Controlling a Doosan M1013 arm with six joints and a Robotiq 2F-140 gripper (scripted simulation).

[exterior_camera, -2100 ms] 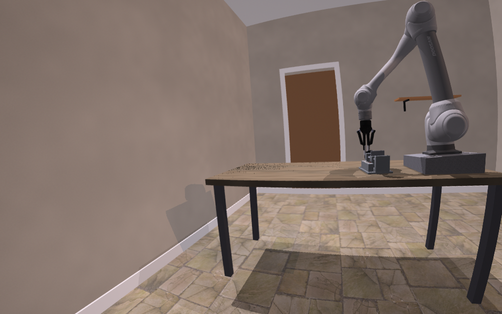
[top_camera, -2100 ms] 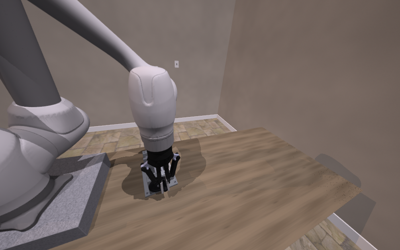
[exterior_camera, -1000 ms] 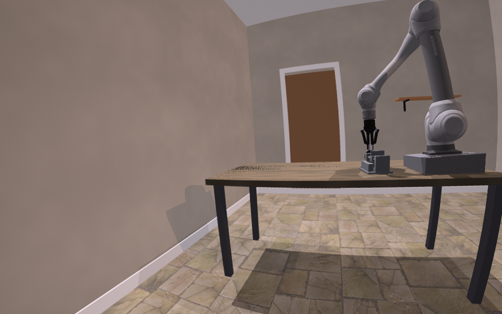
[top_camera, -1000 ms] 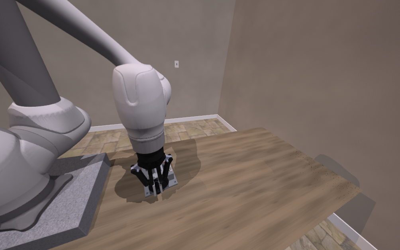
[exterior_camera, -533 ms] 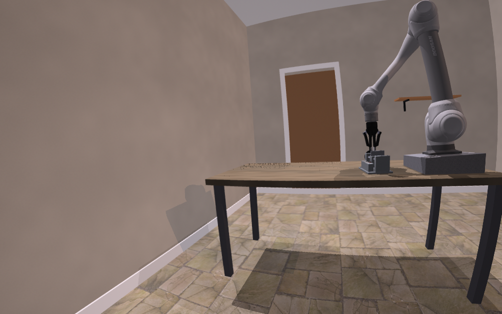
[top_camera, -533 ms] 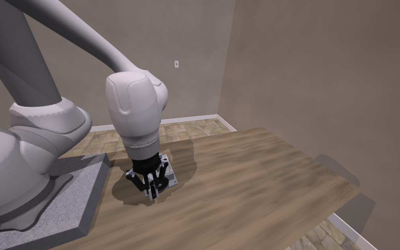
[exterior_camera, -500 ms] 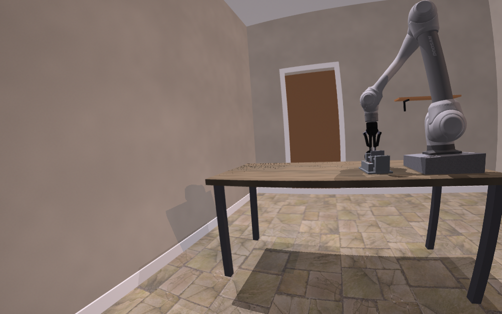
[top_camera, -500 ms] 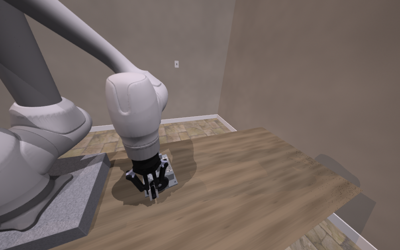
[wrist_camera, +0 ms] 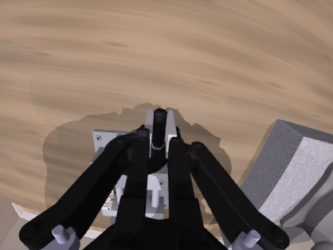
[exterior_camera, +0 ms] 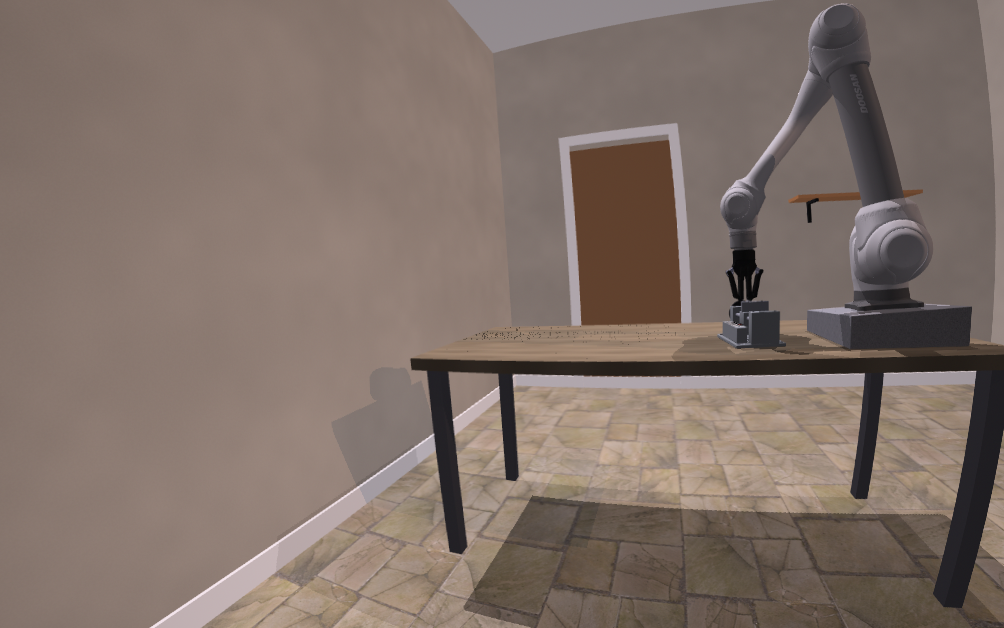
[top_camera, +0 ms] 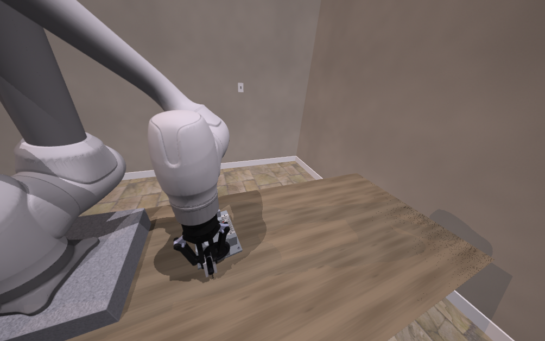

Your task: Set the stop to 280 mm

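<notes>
Now: the handwheel 2 cm to the left of my hand and 1 cm below it.
</notes>
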